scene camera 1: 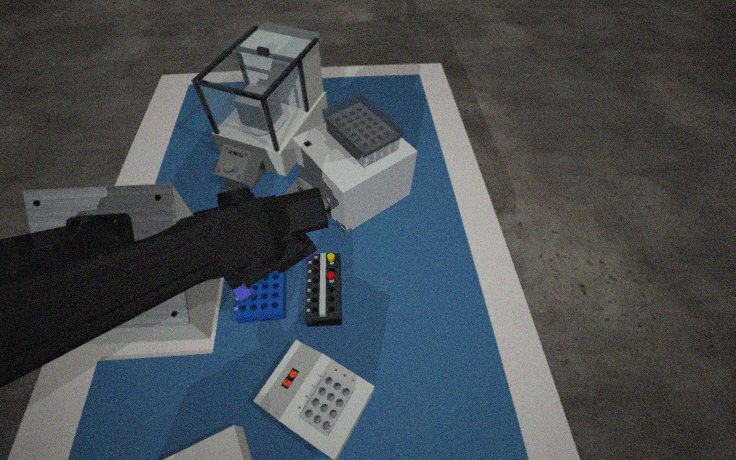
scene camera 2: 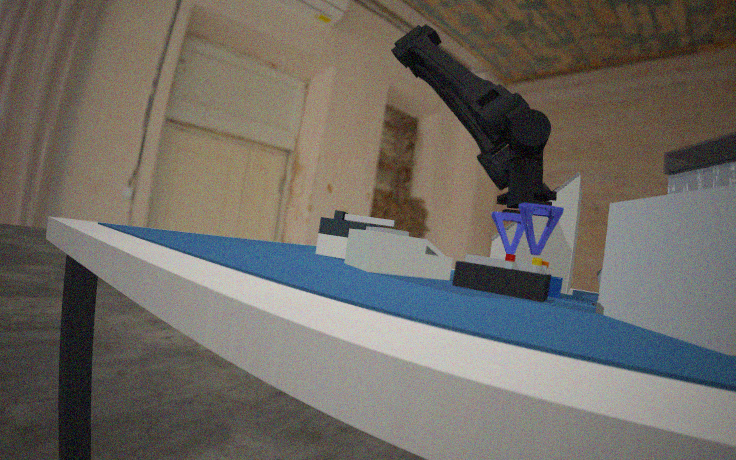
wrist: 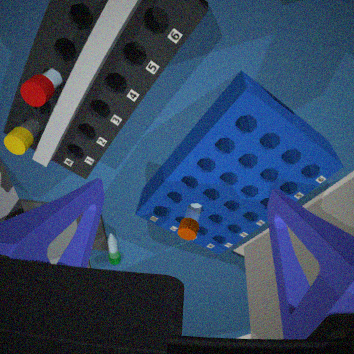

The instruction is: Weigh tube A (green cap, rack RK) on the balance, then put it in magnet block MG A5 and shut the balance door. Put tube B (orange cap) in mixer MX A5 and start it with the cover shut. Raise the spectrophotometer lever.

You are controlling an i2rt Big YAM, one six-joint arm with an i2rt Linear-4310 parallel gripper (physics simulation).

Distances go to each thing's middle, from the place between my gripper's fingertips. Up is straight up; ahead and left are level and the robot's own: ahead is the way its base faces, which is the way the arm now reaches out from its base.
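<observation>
Counted from my hand, the glass-box balance (scene camera 1: pixel 265 89) is 450 mm to the left, 50 mm above and 40 mm behind. The dark cover (scene camera 1: pixel 361 123) is 260 mm to the left of my hand, 170 mm ahead of it and 120 mm above it. As for the mixer (scene camera 2: pixel 661 271), my hand is 250 mm to the right of it, 150 mm short of it and 30 mm below it.
</observation>
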